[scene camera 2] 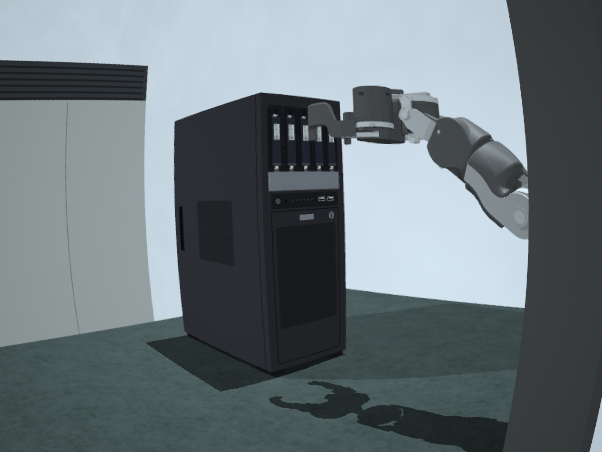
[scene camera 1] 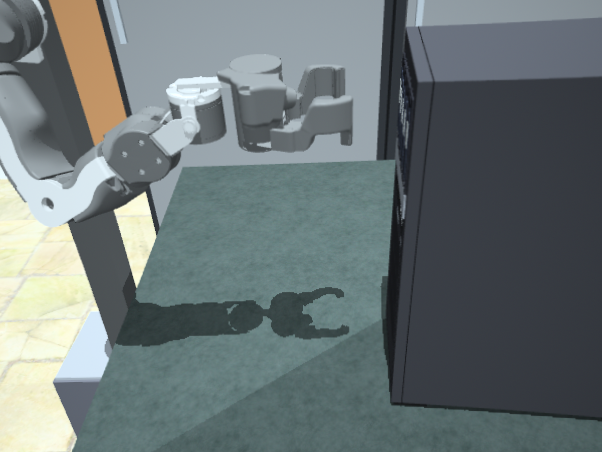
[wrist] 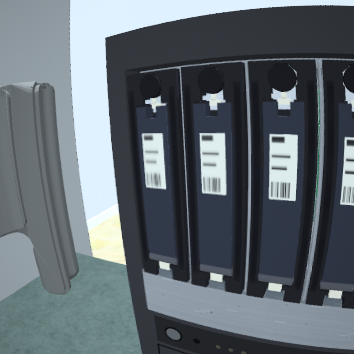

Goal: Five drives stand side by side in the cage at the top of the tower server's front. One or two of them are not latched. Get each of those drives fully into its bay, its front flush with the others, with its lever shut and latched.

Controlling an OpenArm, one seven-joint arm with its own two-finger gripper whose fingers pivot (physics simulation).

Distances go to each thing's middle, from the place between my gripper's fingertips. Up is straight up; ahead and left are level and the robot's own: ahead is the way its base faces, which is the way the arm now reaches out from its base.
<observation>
Right now my hand is 22 cm short of the tower server (scene camera 1: 486, 307), 17 cm above it and 2 cm to the left of it.
</observation>
